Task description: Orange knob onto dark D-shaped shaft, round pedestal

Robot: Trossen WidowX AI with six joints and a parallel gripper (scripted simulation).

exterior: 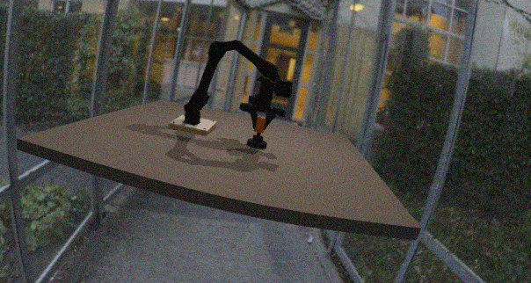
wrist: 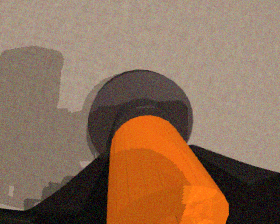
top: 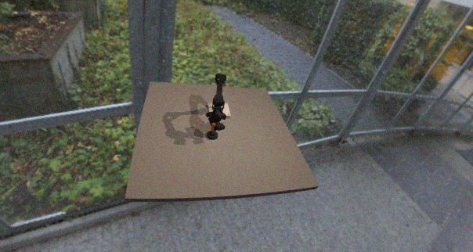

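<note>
Now: gripper tip 4 cm above the dark round pedestal. Round my gripper tip: orange knob (2 cm above).
</note>
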